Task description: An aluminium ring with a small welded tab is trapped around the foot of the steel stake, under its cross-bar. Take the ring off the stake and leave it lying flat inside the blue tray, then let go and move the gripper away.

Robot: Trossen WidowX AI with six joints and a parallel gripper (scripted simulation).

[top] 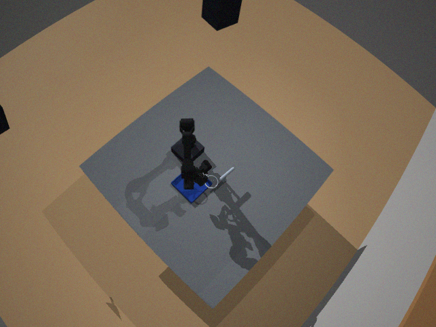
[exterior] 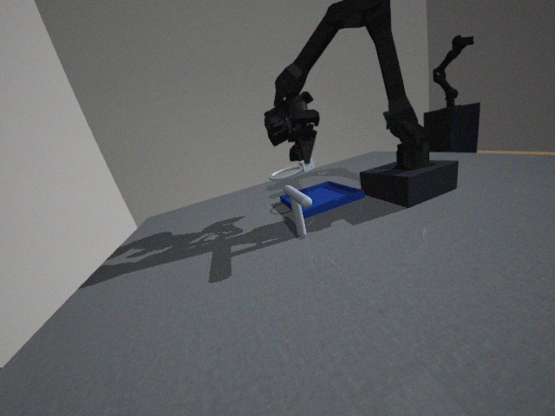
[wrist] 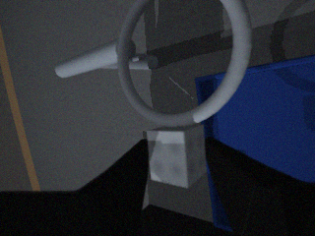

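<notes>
The blue tray is 4 cm behind my gripper tip, 8 cm to the right of it and 11 cm below it. Round my gripper tip: aluminium ring 5 cm ahead.
</notes>
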